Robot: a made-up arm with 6 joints. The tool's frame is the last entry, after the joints.
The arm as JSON. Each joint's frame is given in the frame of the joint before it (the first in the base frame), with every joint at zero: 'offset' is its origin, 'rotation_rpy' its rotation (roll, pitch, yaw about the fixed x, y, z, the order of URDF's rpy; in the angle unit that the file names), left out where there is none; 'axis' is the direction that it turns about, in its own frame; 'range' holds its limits. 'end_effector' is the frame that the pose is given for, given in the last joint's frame.
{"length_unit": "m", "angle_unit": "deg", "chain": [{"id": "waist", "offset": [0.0, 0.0, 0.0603], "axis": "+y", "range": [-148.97, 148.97]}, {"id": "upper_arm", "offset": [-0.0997, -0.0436, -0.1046], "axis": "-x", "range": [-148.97, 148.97]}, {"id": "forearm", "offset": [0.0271, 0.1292, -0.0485], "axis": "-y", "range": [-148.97, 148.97]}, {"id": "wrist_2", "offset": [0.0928, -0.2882, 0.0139], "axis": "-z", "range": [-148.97, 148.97]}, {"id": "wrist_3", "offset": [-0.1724, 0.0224, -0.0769], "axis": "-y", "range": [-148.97, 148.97]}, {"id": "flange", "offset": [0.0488, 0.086, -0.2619], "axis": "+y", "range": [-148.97, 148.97]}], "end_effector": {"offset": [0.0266, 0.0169, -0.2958]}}
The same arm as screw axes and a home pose.
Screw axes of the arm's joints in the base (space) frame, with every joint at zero. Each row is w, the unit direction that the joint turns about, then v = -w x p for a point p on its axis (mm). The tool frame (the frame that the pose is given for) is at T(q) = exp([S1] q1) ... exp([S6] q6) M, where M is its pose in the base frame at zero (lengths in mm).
S1 = (0, 1, 0, -60.3, 0, 0)
S2 = (-1, 0, 0, 0, 44.3, -43.6)
S3 = (0, -1, 0, -92.8, 0, 72.6)
S4 = (0, 0, -1, 202.6, 20.2, 0)
S5 = (0, -1, 0, -155.8, 0, 152.2)
S6 = (0, 1, 0, 417.7, 0, -103.4)
M: xyz -76.8 -77.3 -713.5 (mm) quaternion w x y z 1 0 0 0
Joint limits (rad, base to tool): -2.6..2.6 -2.6..2.6 -2.6..2.6 -2.6..2.6 -2.6..2.6 -2.6..2.6

